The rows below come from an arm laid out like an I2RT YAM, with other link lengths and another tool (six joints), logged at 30 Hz.
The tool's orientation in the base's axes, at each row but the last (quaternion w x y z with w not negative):
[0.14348 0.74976 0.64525 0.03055]
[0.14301 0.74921 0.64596 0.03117]
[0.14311 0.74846 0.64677 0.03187]
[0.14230 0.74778 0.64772 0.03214]
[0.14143 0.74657 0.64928 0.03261]
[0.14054 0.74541 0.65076 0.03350]
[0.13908 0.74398 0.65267 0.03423]
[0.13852 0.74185 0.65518 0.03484]
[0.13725 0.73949 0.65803 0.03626]
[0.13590 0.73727 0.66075 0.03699]
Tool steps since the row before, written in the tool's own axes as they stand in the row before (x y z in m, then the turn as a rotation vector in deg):
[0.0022 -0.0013 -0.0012 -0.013 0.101 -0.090]
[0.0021 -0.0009 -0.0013 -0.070 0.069 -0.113]
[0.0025 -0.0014 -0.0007 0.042 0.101 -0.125]
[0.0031 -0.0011 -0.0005 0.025 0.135 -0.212]
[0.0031 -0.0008 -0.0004 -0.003 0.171 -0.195]
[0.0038 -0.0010 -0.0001 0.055 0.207 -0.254]
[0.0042 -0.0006 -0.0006 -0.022 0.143 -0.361]
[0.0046 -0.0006 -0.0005 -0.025 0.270 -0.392]
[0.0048 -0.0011 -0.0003 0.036 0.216 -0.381]
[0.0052 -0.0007 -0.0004 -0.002 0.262 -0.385]
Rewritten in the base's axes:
[-0.0012 0.0025 0.0005 0.074 -0.010 0.114]
[-0.0008 0.0024 0.0007 0.029 -0.057 0.135]
[-0.0011 0.0027 0.0000 0.075 0.050 0.140]
[-0.0007 0.0032 -0.0002 0.084 0.044 0.234]
[-0.0004 0.0032 -0.0002 0.118 0.010 0.231]
[-0.0004 0.0039 -0.0007 0.148 0.073 0.288]
[-0.0001 0.0043 -0.0001 0.050 0.021 0.385]
[-0.0001 0.0047 -0.0003 0.165 0.010 0.447]
[-0.0005 0.0049 -0.0006 0.124 0.074 0.415]
[-0.0001 0.0052 -0.0004 0.162 0.033 0.435]

